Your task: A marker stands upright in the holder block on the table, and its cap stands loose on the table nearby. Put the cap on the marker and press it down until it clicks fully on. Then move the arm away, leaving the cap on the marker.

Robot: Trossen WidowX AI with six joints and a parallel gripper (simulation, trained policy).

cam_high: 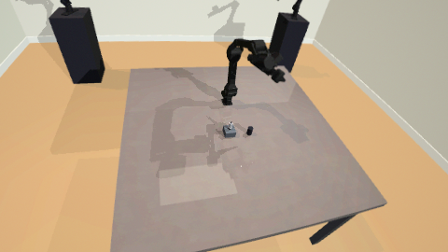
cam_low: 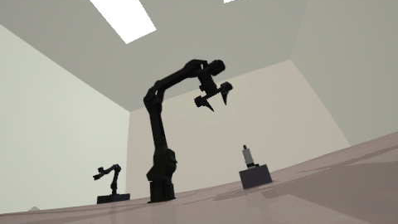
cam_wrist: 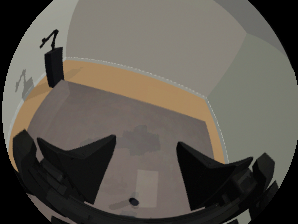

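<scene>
Now: the cap 60 mm ahead of my gripper tip, 130 mm to the right of it and 320 mm below it. Also, from my gripper tip: holder block (40 mm ahead, 250 mm to the right, 330 mm below).
</scene>
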